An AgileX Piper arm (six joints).
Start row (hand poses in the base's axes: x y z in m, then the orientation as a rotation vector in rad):
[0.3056 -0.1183 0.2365 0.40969 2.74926 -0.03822]
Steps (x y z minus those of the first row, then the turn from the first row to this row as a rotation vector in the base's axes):
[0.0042 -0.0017 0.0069 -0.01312 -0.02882 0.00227]
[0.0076 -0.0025 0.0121 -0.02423 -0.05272 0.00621]
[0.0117 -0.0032 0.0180 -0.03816 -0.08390 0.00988]
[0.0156 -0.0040 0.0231 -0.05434 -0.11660 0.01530]
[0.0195 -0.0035 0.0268 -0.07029 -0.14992 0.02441]
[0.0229 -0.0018 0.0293 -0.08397 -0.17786 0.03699]
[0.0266 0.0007 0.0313 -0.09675 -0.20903 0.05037]
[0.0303 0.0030 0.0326 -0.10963 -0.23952 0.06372]
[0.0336 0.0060 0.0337 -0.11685 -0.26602 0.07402]
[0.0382 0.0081 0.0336 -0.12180 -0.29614 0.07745]
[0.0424 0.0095 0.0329 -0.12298 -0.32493 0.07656]
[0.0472 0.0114 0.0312 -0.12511 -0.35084 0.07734]
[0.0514 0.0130 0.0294 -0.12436 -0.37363 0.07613]
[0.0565 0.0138 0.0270 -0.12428 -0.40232 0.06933]
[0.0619 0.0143 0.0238 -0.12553 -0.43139 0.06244]
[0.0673 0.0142 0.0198 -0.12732 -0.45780 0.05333]
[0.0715 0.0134 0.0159 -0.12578 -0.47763 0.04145]
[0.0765 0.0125 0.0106 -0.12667 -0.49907 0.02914]
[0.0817 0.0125 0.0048 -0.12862 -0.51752 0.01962]
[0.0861 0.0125 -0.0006 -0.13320 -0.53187 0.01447]
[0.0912 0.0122 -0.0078 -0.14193 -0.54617 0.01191]
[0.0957 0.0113 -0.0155 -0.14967 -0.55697 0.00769]
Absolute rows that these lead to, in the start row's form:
[0.3098 -0.1200 0.2434 0.40047 2.71965 -0.04937]
[0.3132 -0.1208 0.2486 0.39003 2.69540 -0.05826]
[0.3173 -0.1215 0.2545 0.37866 2.66351 -0.06929]
[0.3212 -0.1223 0.2596 0.36433 2.63003 -0.08234]
[0.3251 -0.1218 0.2633 0.34530 2.59653 -0.09380]
[0.3285 -0.1201 0.2658 0.32297 2.56909 -0.10243]
[0.3322 -0.1176 0.2678 0.29985 2.53860 -0.10885]
[0.3359 -0.1153 0.2691 0.27709 2.50859 -0.11543]
[0.3392 -0.1123 0.2702 0.26023 2.48288 -0.11630]
[0.3438 -0.1102 0.2701 0.25263 2.45301 -0.11512]
[0.3480 -0.1088 0.2694 0.25157 2.42449 -0.11053]
[0.3528 -0.1069 0.2677 0.24834 2.39886 -0.10740]
[0.3570 -0.1053 0.2659 0.24850 2.37649 -0.10188]
[0.3621 -0.1045 0.2635 0.25498 2.34745 -0.09727]
[0.3675 -0.1040 0.2603 0.26106 2.31779 -0.09429]
[0.3729 -0.1041 0.2563 0.26977 2.29031 -0.09305]
[0.3771 -0.1049 0.2524 0.28303 2.26935 -0.08977]
[0.3821 -0.1058 0.2471 0.29591 2.24631 -0.08921]
[0.3873 -0.1058 0.2413 0.30527 2.22641 -0.08990]
[0.3917 -0.1058 0.2359 0.30904 2.21080 -0.09357]
[0.3968 -0.1061 0.2287 0.30868 2.19499 -0.10158]
[0.4013 -0.1070 0.2210 0.31084 2.18247 -0.10943]

